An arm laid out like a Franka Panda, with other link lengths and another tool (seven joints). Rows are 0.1 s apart.
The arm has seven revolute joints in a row. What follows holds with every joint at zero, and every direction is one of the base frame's.
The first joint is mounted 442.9 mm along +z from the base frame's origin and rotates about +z.
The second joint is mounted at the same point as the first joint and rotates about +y.
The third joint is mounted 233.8 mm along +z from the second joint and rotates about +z.
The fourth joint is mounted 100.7 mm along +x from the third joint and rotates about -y.
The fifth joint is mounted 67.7 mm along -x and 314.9 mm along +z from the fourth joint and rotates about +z.
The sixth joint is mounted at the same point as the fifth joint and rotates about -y.
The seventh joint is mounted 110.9 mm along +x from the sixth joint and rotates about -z.
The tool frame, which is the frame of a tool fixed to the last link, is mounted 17 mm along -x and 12 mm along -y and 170.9 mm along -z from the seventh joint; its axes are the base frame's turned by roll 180, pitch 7.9 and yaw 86.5 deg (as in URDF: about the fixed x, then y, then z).
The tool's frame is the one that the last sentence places.
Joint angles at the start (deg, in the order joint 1, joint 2, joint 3, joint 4, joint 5, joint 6, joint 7): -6.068 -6.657 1.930 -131.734 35.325 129.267 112.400
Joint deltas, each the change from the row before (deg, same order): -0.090 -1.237 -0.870 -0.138 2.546 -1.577 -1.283; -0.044 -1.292 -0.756 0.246 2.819 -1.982 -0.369; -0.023 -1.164 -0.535 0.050 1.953 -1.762 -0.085; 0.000 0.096 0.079 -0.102 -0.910 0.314 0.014; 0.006 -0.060 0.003 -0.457 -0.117 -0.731 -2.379; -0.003 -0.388 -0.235 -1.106 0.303 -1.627 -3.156; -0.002 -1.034 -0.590 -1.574 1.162 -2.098 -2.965; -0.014 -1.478 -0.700 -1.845 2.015 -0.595 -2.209; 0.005 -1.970 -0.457 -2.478 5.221 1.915 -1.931
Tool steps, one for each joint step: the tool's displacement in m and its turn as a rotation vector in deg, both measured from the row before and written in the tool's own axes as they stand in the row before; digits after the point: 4 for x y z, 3 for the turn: -0.0028 -0.0005 -0.0098 2.224 -1.295 0.331; -0.0052 -0.0046 -0.0110 2.684 -1.597 0.862; -0.0060 -0.0036 -0.0078 1.856 -1.421 0.585; 0.0011 0.0017 0.0011 -0.776 0.463 -0.348; -0.0027 0.0044 0.0039 -0.930 -0.855 -2.125; -0.0055 0.0086 0.0059 -0.971 -1.942 -2.281; -0.0080 0.0088 0.0034 0.095 -2.414 -1.604; -0.0056 0.0058 -0.0016 1.652 -0.995 -0.668; -0.0028 -0.0001 -0.0061 4.980 0.728 0.680
